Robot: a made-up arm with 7 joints.
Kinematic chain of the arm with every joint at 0, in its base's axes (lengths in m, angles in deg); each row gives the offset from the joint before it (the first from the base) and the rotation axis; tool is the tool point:
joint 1: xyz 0 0 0.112 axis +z
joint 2: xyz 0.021 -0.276 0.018 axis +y
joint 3: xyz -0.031 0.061 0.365 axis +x
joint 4: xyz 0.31 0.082 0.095 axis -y
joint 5: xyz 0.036 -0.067 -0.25 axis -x
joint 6: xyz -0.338 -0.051 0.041 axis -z
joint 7: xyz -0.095 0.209 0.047 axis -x
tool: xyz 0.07 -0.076 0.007
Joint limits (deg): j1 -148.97..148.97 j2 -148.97..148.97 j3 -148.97..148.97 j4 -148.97..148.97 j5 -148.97..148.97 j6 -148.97..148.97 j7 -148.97..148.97
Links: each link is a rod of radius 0.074 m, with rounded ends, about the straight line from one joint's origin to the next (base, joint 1, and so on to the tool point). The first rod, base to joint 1, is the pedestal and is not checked.
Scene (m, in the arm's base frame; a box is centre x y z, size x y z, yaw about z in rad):
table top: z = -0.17
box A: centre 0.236 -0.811 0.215 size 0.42 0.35 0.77 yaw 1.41
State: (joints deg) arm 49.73 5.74 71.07 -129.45 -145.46 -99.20 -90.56
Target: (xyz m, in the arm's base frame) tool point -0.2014 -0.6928 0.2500
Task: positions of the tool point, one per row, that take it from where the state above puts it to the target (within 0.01 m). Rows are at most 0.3 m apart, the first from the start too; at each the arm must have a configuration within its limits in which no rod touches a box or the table.
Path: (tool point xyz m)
1: 0.7858 -0.4160 0.8338
2: 0.6042 -0.5783 0.8880
3: 0.3874 -0.6783 0.9317
4: 0.1558 -0.7092 0.9636
5: -0.0684 -0.6711 0.9827
6: -0.0826 -0.7455 0.8696
7: -0.1088 -0.7867 0.7457
8: -0.1459 -0.7905 0.6213
9: -0.1904 -0.7556 0.5082
10: -0.2217 -0.7371 0.4244
11: -0.2244 -0.7171 0.3359
12: -0.2014 -0.6928 0.2500

